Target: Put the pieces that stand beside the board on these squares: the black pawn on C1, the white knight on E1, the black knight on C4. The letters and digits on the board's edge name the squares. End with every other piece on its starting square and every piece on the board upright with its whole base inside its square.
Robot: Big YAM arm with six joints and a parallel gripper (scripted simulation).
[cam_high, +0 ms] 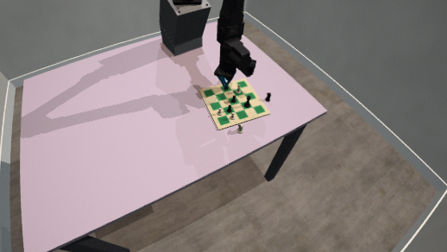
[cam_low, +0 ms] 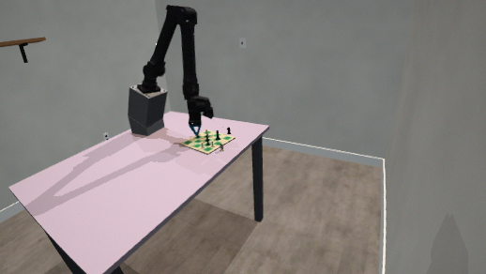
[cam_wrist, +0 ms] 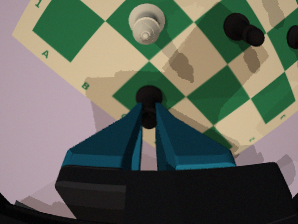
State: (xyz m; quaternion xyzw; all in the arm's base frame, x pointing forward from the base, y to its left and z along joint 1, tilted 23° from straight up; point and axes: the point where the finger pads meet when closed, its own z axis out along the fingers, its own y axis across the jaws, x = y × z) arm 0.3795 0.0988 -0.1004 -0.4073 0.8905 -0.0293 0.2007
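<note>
Right now the white knight is 22 cm ahead of my hand, 2 cm to the right of it and 1 cm below it. The rest, counted from my hand: black knight: 10 cm ahead, 15 cm to the left, 1 cm below; then chessboard: 8 cm ahead, 1 cm to the left, 2 cm below.
</note>
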